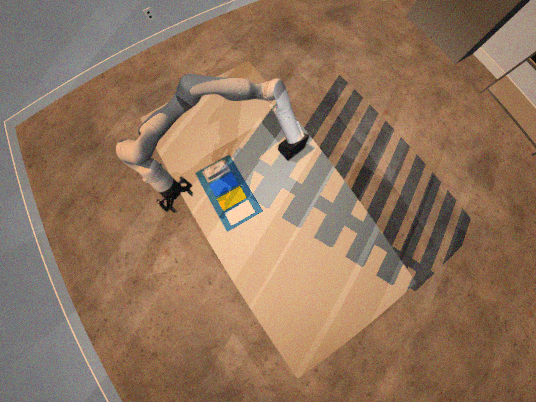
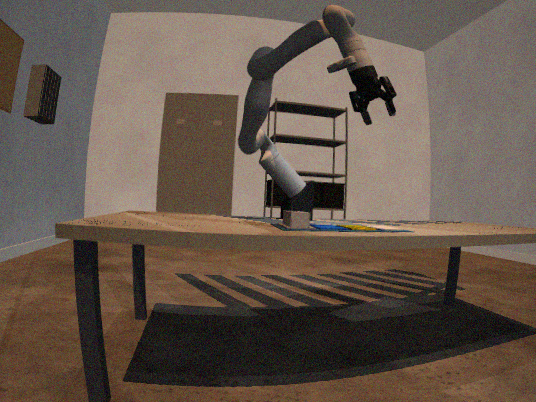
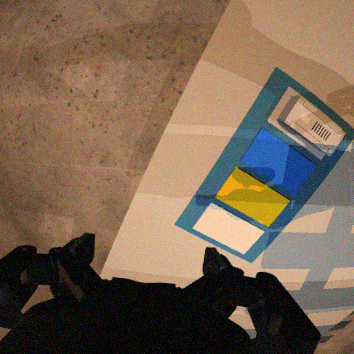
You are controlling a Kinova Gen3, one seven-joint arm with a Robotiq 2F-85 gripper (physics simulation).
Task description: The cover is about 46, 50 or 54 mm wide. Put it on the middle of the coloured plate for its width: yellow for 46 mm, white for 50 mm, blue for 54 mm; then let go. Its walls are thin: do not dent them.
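The cover [image 1: 218, 170] [image 2: 296, 219] [image 3: 312, 125] is a pale box with dark slots on top. It stands on a pale patch at one end of the teal mat [image 1: 228, 228] [image 3: 236, 150]. Beside it in a row lie the blue plate [image 1: 222, 184] [image 3: 280, 157], the yellow plate [image 1: 232, 199] [image 3: 255, 197] and the white plate [image 1: 240, 213] [image 3: 230, 230], all bare. My gripper [image 1: 182, 200] [image 2: 380, 118] [image 3: 148, 252] is open and empty. It hangs high above table level, off to the side of the mat near the table's long edge. The cover's width cannot be told by eye.
The mat lies near one long edge of the wooden table [image 1: 300, 300] [image 2: 150, 232] [image 3: 160, 175]. The arm's black base [image 1: 293, 146] [image 2: 298, 200] stands on the table across from that edge. Striped shadows fall on the table and floor. A shelf rack [image 2: 346, 150] stands by the back wall.
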